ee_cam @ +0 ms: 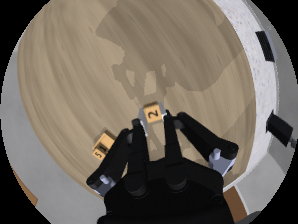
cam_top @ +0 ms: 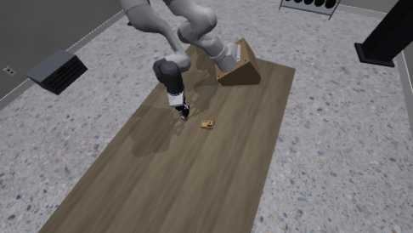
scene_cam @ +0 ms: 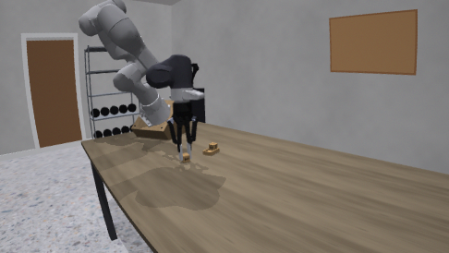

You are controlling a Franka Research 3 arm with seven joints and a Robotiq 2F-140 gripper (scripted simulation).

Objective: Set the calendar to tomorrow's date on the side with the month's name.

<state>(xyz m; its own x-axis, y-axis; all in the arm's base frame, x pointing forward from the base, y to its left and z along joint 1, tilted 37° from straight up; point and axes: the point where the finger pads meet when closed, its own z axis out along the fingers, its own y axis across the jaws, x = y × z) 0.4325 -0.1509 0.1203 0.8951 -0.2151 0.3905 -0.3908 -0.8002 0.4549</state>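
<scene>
My hand is 30 mm above the cube. The rest, counted from my hand: tray 150 mm to the left, 40 mm below, 10 mm ahead.
</scene>
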